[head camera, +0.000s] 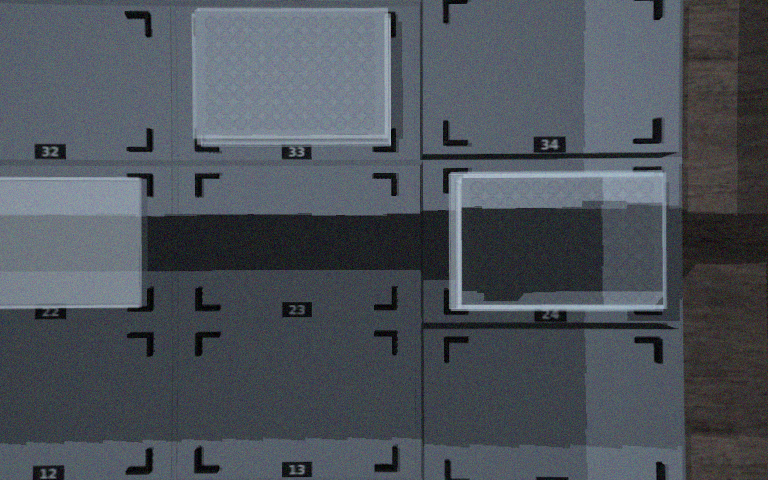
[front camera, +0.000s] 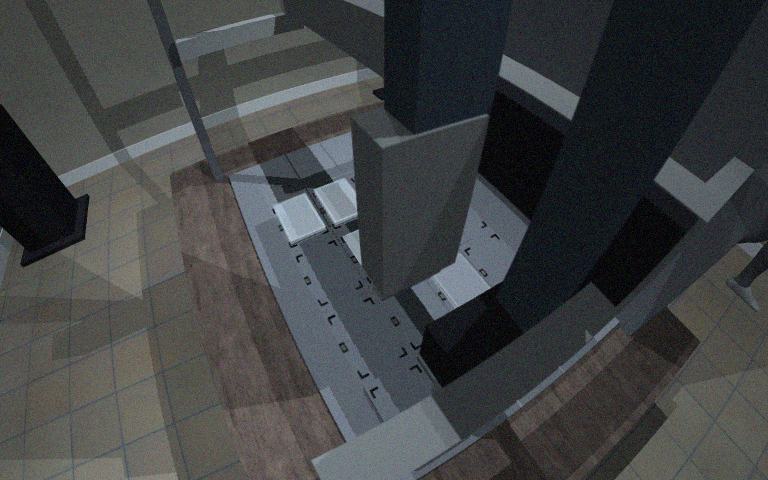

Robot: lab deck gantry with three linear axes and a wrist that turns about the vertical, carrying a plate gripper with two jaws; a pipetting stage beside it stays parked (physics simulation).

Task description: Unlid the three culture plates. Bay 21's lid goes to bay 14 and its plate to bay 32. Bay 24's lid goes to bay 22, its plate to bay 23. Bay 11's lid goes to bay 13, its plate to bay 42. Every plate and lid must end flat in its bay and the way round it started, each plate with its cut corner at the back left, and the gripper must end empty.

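Places are measured from the robot's base along level axes (x left, y ahead, z down), in millimetres.
Pixels of known places: robot's base at its link origin: (front camera: 274, 210).
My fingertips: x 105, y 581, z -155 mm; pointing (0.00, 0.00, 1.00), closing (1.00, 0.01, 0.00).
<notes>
For each thing: its top centre in the pictures, then the offset to it from my fingertips.
- bay 24 plate at its top centre: (head camera: 561, 241) dx +45, dy -25, dz +126 mm
- plain pale lid at its top centre: (head camera: 39, 242) (front camera: 373, 248) dx +45, dy -353, dz +147 mm
- bay 11 plate at its top centre: (front camera: 298, 215) dx -62, dy -517, dz +139 mm
- bay 21 plate at its top centre: (front camera: 339, 198) dx +45, dy -517, dz +139 mm
The gripper's black body (front camera: 470, 339) is low at the right of the deck in the front view, over the bay 24 area. Its jaws are hidden, and it does not show in the head view. The bay 24 plate (head camera: 532, 254), with a pale rim, sits flat inside its marks, partly in dark shadow. A plain pale lid (front camera: 351, 242) (head camera: 67, 243) lies flat in bay 22, partly cut off in the head view. The bay 11 plate (front camera: 300, 217) and the bay 21 plate (front camera: 338, 202) stand at the deck's far left in the front view.
Another plate (front camera: 461, 280) (head camera: 291, 73) with a round well pattern sits in bay 33. The grey parked pipetting stage (front camera: 421, 209) hides the deck's middle in the front view. A pale rail (front camera: 390, 444) crosses the near edge.
</notes>
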